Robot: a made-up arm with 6 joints.
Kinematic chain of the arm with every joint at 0, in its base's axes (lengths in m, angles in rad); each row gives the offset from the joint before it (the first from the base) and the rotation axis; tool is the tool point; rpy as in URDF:
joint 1: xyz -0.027 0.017 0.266 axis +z
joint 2: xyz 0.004 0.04 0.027 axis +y
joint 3: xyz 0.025 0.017 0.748 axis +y
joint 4: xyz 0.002 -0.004 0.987 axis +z
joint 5: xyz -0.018 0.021 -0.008 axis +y
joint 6: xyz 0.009 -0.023 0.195 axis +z
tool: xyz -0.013 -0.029 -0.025 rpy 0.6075 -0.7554 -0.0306
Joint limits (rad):
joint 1: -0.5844..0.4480
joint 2: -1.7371..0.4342
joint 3: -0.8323..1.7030
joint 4: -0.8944..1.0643
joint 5: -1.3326..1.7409
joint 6: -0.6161..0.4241
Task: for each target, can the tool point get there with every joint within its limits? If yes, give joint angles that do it. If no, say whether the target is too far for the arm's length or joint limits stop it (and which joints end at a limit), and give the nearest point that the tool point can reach.
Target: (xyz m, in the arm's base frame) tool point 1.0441 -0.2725 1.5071
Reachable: yes | joints -0.3058 0.1567 0.8287 0.1874 1.0486 -0.0102
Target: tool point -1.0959 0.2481 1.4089
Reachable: yes | joints -0.2479 -1.4416 0.9948 -0.5085 1.1755 -0.1476
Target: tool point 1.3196 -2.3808 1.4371
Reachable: no: too far | nearest point 1.1070 -0.8334 1.2039 | short by 1.579 m
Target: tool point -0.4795 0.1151 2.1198
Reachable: yes | joints -0.1218 -0.4041 0.2075 0.4857 0.3140 -0.4417
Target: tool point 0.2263 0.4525 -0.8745
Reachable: no: joint limits stop it (at a limit: joint 1, joint 2, joint 3, joint 5, joint 6) | nearest point -0.9062 0.7428 -0.7421 | short by 1.177 m
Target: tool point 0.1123 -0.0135 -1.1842
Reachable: no: joint limits stop it (at a limit: joint 1, joint 2, joint 3, joint 5, joint 6) | nearest point -1.0552 -0.4384 -0.7484 | short by 1.317 m
